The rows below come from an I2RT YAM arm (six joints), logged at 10 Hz.
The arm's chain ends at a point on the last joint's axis. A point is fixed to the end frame.
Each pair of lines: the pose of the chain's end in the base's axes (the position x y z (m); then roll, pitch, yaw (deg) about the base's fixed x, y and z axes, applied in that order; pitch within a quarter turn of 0, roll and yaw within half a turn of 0), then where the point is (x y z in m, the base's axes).
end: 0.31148 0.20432 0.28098 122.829 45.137 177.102
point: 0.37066 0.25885 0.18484
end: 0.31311 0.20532 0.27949 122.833 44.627 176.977
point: 0.37155 0.25976 0.18284
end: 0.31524 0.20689 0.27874 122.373 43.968 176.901
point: 0.37237 0.26219 0.18180
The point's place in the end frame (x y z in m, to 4 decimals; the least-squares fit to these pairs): 0.0284 -0.0594 0.1067
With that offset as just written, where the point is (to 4 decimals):
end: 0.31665 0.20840 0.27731 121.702 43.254 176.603
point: 0.3725 0.2648 0.1802
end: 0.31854 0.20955 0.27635 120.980 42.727 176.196
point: 0.3734 0.2669 0.1793
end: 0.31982 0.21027 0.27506 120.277 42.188 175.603
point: 0.3740 0.2685 0.1781
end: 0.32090 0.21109 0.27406 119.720 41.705 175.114
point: 0.3744 0.2700 0.1772
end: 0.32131 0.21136 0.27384 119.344 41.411 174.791
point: 0.3745 0.2707 0.1770
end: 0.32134 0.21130 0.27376 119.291 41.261 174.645
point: 0.3743 0.2706 0.1768
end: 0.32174 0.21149 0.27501 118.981 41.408 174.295
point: 0.3752 0.2710 0.1785
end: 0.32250 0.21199 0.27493 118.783 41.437 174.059
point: 0.3761 0.2717 0.1786
